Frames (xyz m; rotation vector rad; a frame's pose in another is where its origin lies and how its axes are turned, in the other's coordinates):
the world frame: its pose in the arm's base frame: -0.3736 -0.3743 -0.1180 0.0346 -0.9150 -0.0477
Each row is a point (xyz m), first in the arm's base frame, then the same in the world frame.
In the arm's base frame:
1: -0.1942 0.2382 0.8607
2: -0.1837 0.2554 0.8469
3: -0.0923 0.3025 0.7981
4: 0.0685 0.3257 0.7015
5: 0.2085 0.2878 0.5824
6: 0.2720 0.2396 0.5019
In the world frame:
1: 0.8494 0.6655 0.4482
2: 0.8439 0.6822 0.4313
3: 0.8583 0.7292 0.3287
4: 0.8784 0.7518 0.1421
5: 0.8715 0.7117 -0.0411
6: 0.8492 0.6612 -0.1400

